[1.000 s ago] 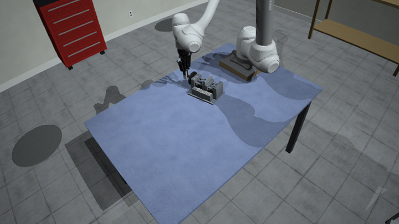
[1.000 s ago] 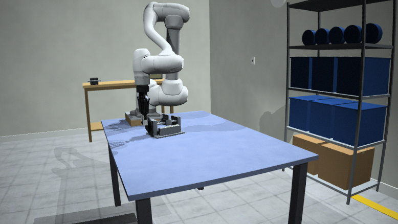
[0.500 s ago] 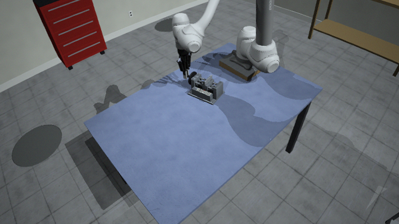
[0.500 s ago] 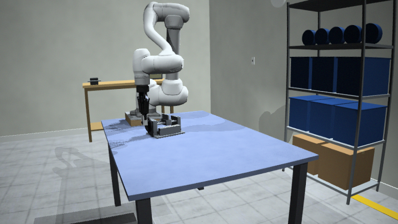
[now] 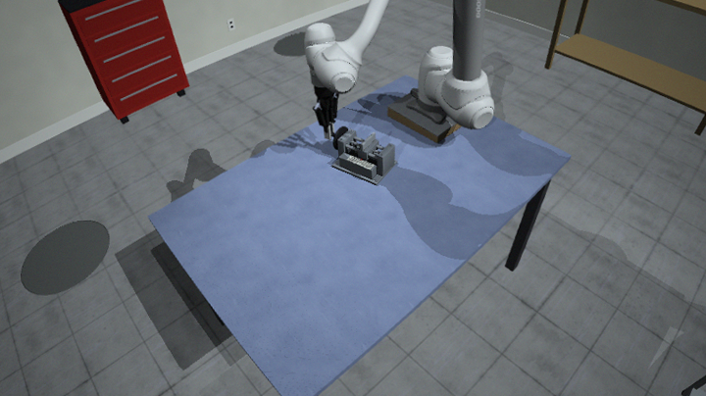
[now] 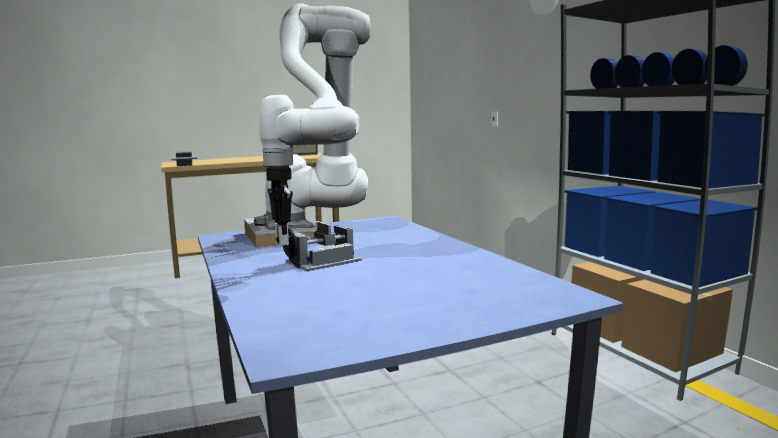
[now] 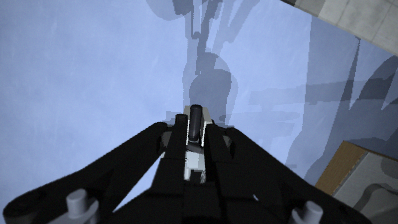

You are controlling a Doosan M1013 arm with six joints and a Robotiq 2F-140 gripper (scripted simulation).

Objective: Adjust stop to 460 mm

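My hand is 20 mm to the right of the black handwheel, 20 mm above it and 10 mm past it. Also, from my hand: grey stop block: 150 mm to the left, 40 mm behind, 20 mm below.
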